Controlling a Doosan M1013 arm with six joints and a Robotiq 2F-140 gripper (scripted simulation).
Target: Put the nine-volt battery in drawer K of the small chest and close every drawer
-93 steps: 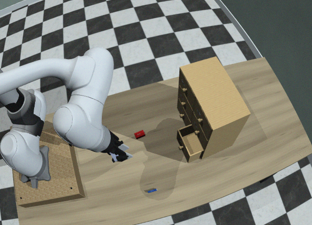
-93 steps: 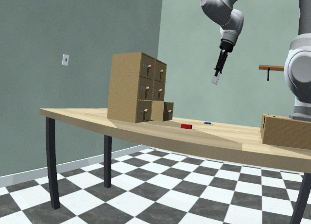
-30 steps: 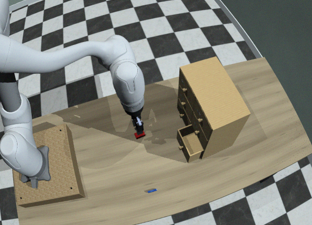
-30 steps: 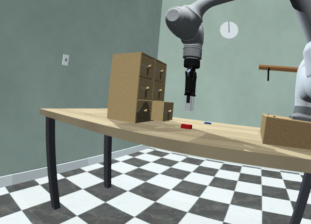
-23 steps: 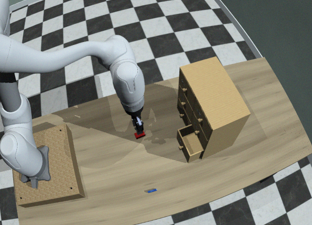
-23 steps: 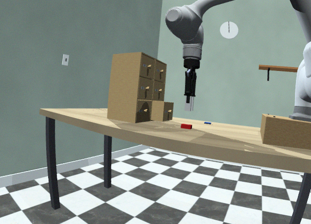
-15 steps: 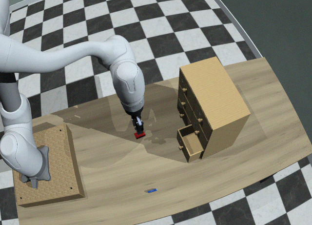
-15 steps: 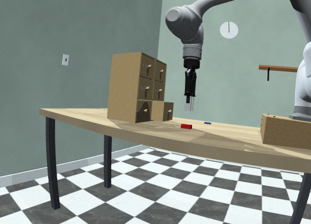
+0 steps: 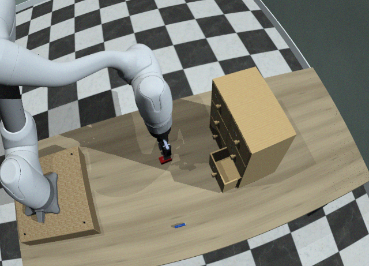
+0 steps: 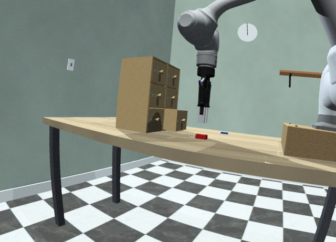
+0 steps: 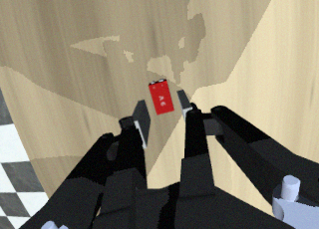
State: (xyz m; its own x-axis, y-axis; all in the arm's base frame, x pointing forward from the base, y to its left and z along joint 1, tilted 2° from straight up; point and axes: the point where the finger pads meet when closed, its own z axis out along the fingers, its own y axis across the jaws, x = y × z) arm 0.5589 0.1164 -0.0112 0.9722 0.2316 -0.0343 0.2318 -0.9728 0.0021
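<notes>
My gripper is now 90 mm above the red nine-volt battery and 10 mm short of it. Also, from my hand: small blue object 290 mm to the right, 90 mm below, 10 mm ahead; then drawer 260 mm ahead, 100 mm to the right, 70 mm below.
</notes>
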